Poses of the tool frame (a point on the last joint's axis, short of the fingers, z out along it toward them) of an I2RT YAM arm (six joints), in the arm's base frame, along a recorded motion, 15 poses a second.
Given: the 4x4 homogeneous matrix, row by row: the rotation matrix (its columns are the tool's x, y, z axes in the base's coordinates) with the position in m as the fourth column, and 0 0 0 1 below. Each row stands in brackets.
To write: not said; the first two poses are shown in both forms.
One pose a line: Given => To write
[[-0.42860, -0.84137, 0.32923, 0.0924], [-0.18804, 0.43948, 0.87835, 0.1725], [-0.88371, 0.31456, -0.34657, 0.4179], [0, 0, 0, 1]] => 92.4, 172.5, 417.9, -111.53, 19.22, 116.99
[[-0.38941, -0.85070, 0.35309, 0.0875], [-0.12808, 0.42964, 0.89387, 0.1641], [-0.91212, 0.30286, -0.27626, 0.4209], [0, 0, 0, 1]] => 87.5, 164.1, 420.9, -107.17, 20.68, 114.60
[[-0.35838, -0.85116, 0.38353, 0.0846], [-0.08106, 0.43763, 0.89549, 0.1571], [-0.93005, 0.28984, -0.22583, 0.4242], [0, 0, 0, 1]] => 84.6, 157.1, 424.2, -104.15, 22.55, 112.83
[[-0.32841, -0.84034, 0.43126, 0.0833], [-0.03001, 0.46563, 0.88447, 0.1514], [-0.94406, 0.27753, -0.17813, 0.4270], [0, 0, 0, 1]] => 83.3, 151.4, 427.0, -101.39, 25.55, 111.35
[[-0.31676, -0.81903, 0.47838, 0.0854], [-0.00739, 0.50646, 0.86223, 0.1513], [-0.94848, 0.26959, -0.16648, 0.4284], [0, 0, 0, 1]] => 85.4, 151.3, 428.4, -100.93, 28.58, 111.14
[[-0.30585, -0.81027, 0.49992, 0.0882], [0.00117, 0.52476, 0.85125, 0.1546], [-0.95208, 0.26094, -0.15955, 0.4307], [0, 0, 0, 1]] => 88.2, 154.6, 430.7, -100.62, 29.99, 110.68
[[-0.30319, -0.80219, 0.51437, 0.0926], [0.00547, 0.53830, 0.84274, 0.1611], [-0.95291, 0.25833, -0.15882, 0.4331], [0, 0, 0, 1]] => 92.6, 161.1, 433.1, -100.67, 30.96, 110.70
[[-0.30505, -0.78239, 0.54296, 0.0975], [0.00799, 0.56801, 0.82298, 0.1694], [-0.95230, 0.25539, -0.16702, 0.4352], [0, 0, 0, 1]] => 97.5, 169.4, 435.2, -101.47, 32.89, 111.30
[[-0.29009, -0.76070, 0.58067, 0.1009], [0.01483, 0.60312, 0.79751, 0.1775], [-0.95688, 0.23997, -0.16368, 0.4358], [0, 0, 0, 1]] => 100.9, 177.5, 435.8, -101.60, 35.50, 110.87
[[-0.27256, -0.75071, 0.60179, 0.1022], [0.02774, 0.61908, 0.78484, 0.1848], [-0.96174, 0.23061, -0.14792, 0.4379], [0, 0, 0, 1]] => 102.2, 184.8, 437.9, -100.67, 37.00, 109.95
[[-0.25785, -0.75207, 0.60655, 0.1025], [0.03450, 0.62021, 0.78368, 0.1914], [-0.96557, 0.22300, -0.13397, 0.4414], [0, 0, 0, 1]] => 102.5, 191.4, 441.4, -99.70, 37.34, 108.92
